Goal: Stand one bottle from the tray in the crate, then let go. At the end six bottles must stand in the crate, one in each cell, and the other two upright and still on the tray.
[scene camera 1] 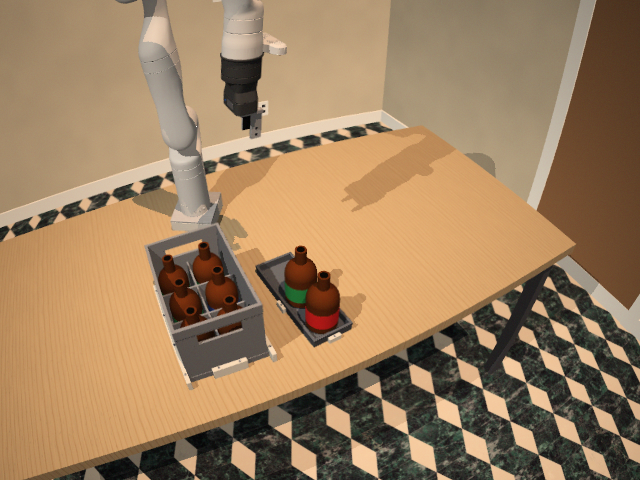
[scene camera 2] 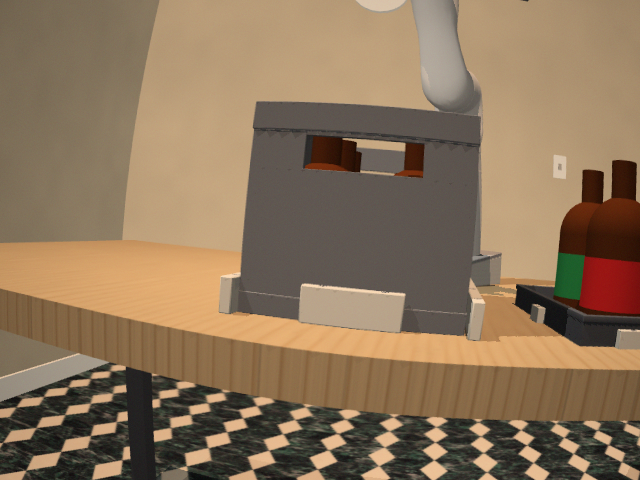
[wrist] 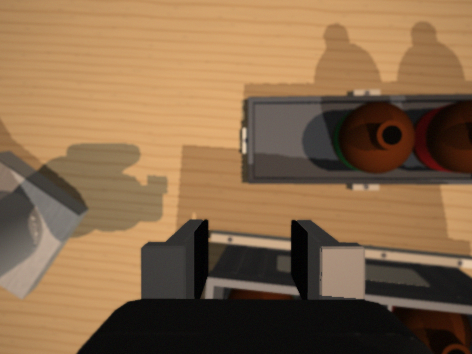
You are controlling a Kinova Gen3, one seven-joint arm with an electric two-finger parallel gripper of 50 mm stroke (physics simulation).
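Places are measured from the arm's base along level axes (x back, y right, z up), in centimetres.
Where they show: gripper, fingertip midpoint: (scene camera 1: 250, 132) (wrist: 249, 247); arm's base at its link origin: (scene camera 1: 195, 206) (wrist: 4, 228).
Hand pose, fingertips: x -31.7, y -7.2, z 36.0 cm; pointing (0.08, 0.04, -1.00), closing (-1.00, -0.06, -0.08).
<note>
Each offset is from my fingertips to the centre of the thing. "pt": to the spot under its first point.
The grey crate {dz -32.0, dx -8.4, dy +17.3 cm} (scene camera 1: 227, 347) (scene camera 2: 356, 222) (wrist: 245, 262) holds an upright brown bottle in each cell, among them a near right bottle {pt dz -23.4, dx -22.2, dy +14.9 cm} (scene camera 1: 230, 315) and a back right bottle {dz -32.2, dx +0.3, dy +13.0 cm} (scene camera 1: 207, 266). Their lower parts are mostly hidden. On the tray {dz -39.5, dx -10.7, dy -5.8 cm} (scene camera 1: 276, 269) (scene camera 2: 594, 330) (wrist: 285, 135) stand two upright bottles, a green-labelled one {dz -32.5, dx -10.5, dy -5.9 cm} (scene camera 1: 299, 276) (scene camera 2: 571, 232) (wrist: 370, 145) and a red-labelled one {dz -32.5, dx -19.5, dy -6.4 cm} (scene camera 1: 323, 304) (scene camera 2: 612, 232) (wrist: 452, 145). My gripper (scene camera 1: 251, 127) (wrist: 249, 247) is open and empty, high above the table, apart from crate and tray. Its fingers do not show in scene camera 2.
The arm's base (scene camera 1: 196, 217) (wrist: 35, 235) stands behind the crate. Pale blocks, one {dz -39.3, dx -22.7, dy +17.5 cm} (scene camera 1: 230, 367) (scene camera 2: 351, 307) at the crate's front, sit around the crate. Small blocks also sit at the tray's sides, one {pt dz -39.4, dx -25.2, dy -6.7 cm} (scene camera 1: 335, 337) at its front. The table's front edge lies just before both.
</note>
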